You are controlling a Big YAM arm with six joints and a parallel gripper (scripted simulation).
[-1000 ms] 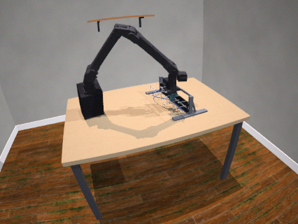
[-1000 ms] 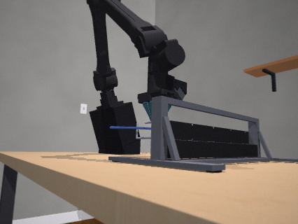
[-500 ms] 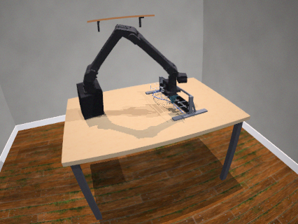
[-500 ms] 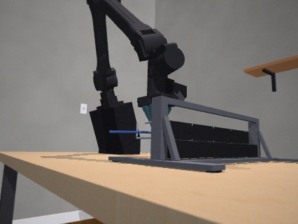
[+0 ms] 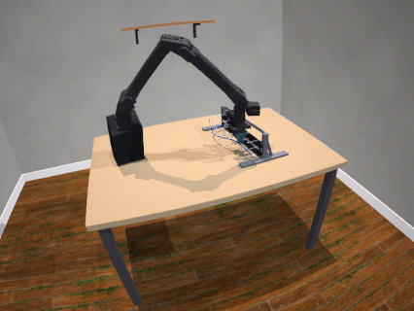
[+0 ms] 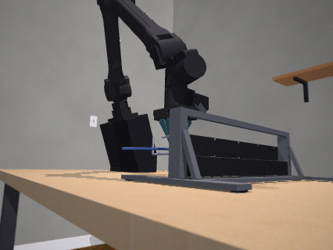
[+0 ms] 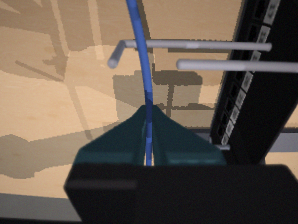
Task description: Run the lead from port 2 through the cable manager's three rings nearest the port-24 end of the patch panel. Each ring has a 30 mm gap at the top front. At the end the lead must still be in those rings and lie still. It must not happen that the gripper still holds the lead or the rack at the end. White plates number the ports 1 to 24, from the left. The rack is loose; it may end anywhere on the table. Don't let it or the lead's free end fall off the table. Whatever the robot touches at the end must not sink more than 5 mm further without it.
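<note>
My hand is 15 cm to the right of the grey rack, 10 cm short of it and 1 cm above it.
</note>
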